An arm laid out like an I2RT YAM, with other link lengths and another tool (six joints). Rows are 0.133 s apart.
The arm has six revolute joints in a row. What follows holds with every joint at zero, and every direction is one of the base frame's.
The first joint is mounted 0.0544 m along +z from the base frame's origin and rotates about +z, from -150 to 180 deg.
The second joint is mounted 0.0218 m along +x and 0.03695 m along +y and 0.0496 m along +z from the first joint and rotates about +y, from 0 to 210 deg.
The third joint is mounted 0.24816 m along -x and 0.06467 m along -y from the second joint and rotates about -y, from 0 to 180 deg.
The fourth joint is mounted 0.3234 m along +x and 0.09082 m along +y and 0.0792 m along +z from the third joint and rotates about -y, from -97 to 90 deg.
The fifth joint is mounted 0.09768 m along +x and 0.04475 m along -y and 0.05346 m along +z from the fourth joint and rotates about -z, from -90 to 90 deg.
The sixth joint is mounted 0.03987 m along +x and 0.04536 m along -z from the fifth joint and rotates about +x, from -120 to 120 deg.
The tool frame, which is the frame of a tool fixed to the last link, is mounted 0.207 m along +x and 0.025 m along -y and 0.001 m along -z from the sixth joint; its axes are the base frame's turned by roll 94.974, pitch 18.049 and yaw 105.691 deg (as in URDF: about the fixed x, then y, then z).
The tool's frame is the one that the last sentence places.
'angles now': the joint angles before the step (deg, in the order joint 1, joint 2, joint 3, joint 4, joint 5, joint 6). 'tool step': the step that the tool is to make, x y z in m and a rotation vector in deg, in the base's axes. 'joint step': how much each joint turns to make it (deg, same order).
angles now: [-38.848 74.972 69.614 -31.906 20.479 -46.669]
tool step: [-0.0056 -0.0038 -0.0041 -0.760 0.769 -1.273]
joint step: [-0.001 -0.011 -0.975 0.875 1.663 -0.090]
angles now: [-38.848 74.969 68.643 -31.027 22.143 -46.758]
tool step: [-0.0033 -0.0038 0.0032 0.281 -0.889 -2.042]
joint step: [-0.008 0.788 1.233 -0.704 1.142 2.010]
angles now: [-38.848 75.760 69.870 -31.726 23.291 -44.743]
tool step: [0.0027 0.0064 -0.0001 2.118 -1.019 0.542]
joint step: [-0.001 0.095 1.415 -2.457 -1.841 1.583]
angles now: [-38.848 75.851 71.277 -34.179 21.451 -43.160]
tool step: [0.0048 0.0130 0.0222 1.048 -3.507 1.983]
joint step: [-0.002 -2.378 1.318 -2.037 -3.419 1.231]
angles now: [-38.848 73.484 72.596 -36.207 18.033 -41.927]
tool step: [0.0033 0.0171 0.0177 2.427 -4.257 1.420]
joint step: [0.090 -2.374 1.231 -2.637 -3.788 2.983]
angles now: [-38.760 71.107 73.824 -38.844 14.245 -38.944]
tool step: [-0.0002 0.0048 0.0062 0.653 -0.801 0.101]
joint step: [0.175 -0.356 0.966 -1.319 -0.536 0.886]
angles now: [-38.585 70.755 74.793 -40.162 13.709 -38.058]
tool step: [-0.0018 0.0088 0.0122 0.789 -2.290 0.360]
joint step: [0.001 -1.751 0.349 -1.137 -1.483 1.491]
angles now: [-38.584 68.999 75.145 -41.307 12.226 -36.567]
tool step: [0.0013 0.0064 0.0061 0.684 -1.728 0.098]
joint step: [0.347 -0.881 0.090 -0.349 -0.716 1.495]
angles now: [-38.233 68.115 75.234 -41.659 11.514 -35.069]
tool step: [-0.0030 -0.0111 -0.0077 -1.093 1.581 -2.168]
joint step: [0.172 1.395 -0.352 1.218 2.970 -0.176]
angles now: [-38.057 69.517 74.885 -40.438 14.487 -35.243]
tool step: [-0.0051 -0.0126 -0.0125 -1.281 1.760 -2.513]
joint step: [0.007 1.149 -1.493 2.118 3.266 -0.261]
